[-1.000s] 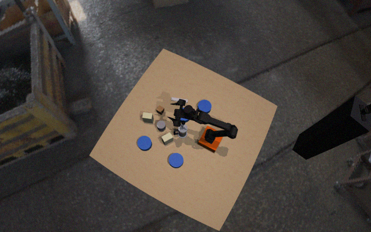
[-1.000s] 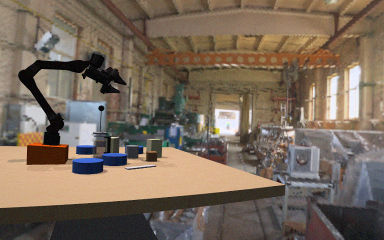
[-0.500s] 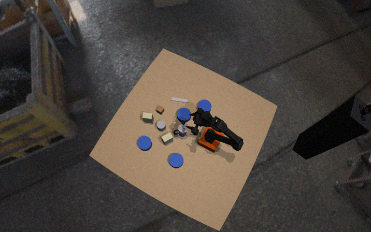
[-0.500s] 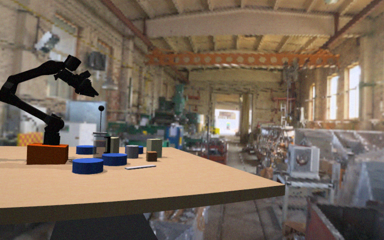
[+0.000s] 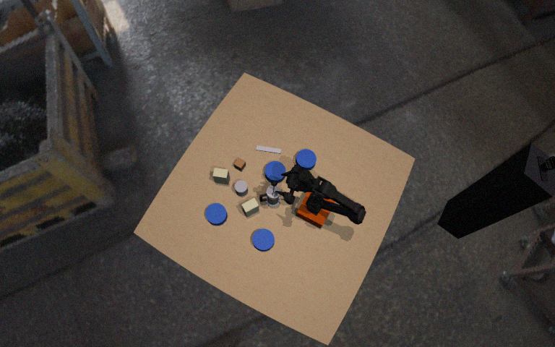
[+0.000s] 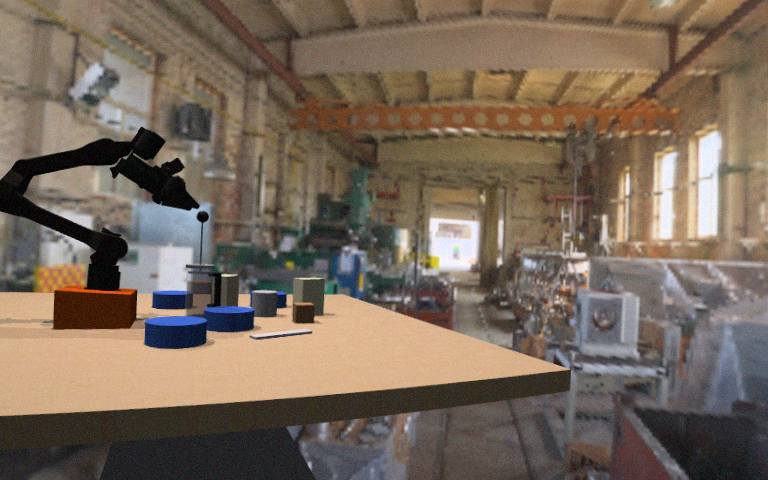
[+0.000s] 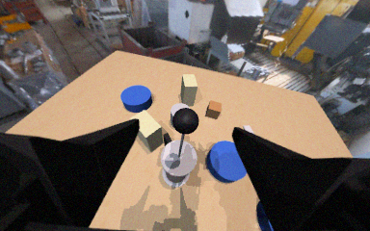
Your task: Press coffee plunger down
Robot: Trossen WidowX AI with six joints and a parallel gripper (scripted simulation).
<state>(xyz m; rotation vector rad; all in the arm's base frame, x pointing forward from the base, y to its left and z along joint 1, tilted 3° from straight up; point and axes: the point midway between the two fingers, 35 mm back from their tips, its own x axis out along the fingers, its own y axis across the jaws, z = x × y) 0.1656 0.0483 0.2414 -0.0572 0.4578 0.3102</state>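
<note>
The coffee press lies 3 cm ahead of my gripper tip, 2 cm to the left of it and 16 cm below it. The rest, counted from my gripper tip: brown cube (30 cm ahead, 5 cm to the right, 27 cm below); then white strip (22 cm ahead, 23 cm to the right, 29 cm below).
</note>
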